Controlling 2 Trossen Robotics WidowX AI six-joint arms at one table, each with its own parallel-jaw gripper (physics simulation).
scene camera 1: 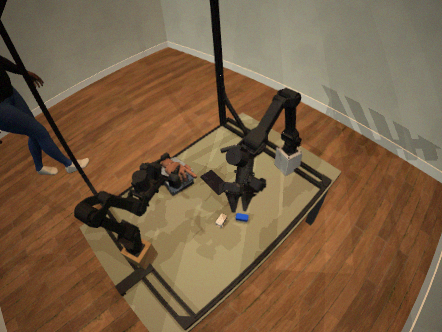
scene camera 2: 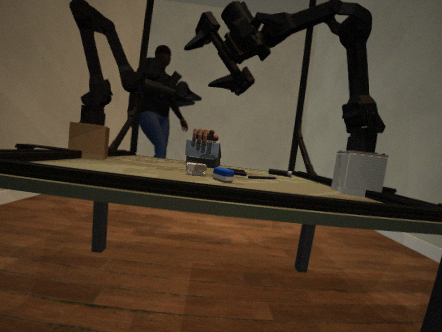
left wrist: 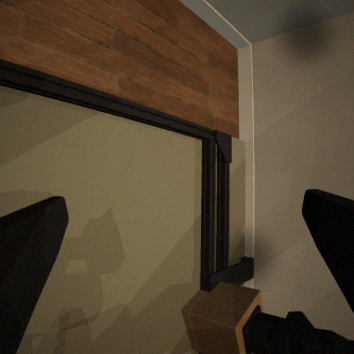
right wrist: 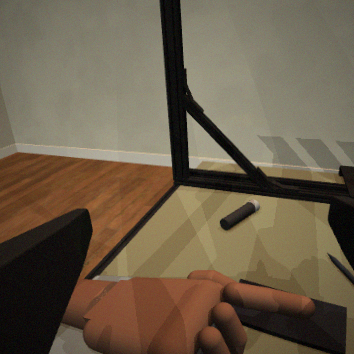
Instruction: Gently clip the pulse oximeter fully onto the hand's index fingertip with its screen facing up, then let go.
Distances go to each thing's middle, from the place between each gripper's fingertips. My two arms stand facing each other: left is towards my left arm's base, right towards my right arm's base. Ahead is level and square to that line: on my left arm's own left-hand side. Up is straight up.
Right now my right hand is 20 mm short of the flat black plate (right wrist: 324, 324), 190 mm to the right of it and 260 mm above it.
The flat black plate is 33 cm behind my left hand, 11 cm to the left of it and 24 cm below it.
